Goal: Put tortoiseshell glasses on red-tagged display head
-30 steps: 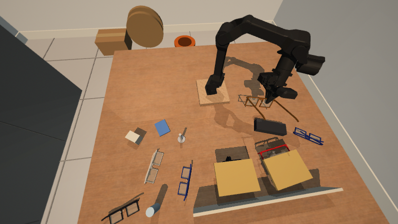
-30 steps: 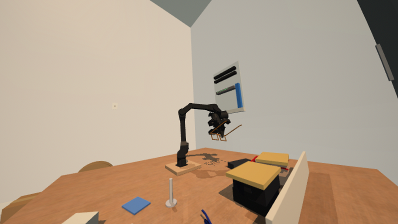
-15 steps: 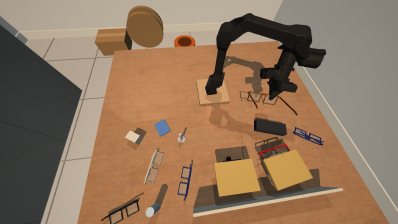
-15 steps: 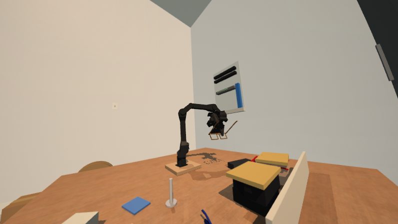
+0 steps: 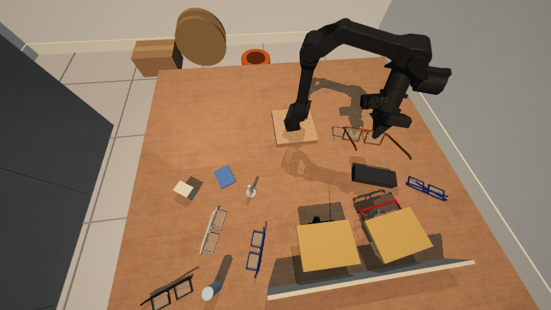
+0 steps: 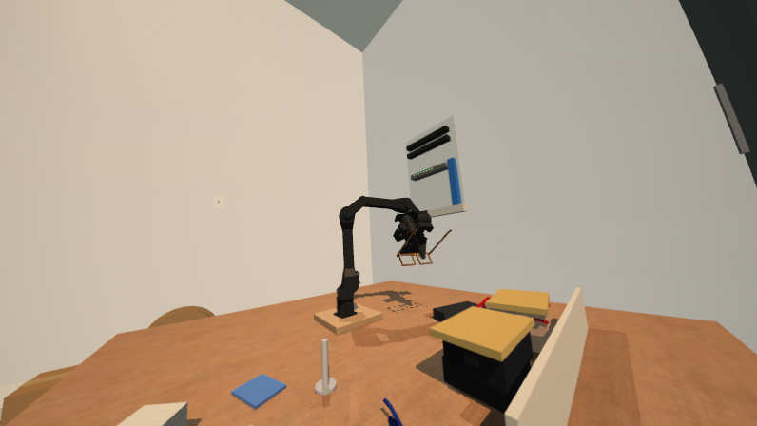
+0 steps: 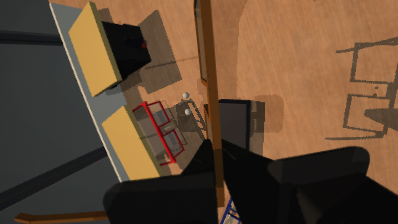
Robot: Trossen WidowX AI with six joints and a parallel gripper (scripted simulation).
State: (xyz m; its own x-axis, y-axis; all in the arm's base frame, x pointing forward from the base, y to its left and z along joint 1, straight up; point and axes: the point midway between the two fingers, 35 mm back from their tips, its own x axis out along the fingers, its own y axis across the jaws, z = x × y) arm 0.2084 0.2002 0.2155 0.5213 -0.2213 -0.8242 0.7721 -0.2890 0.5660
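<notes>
The display head lies 24 cm ahead of my gripper tip, 22 cm to the right of it and 15 cm below it. Round my gripper tip: long panel: 38 cm ahead, 15 cm below, 12 cm to the right; then black box: 19 cm below, 8 cm ahead, 7 cm to the left; then peg stand: 42 cm to the right, 18 cm below, 4 cm ahead.
</notes>
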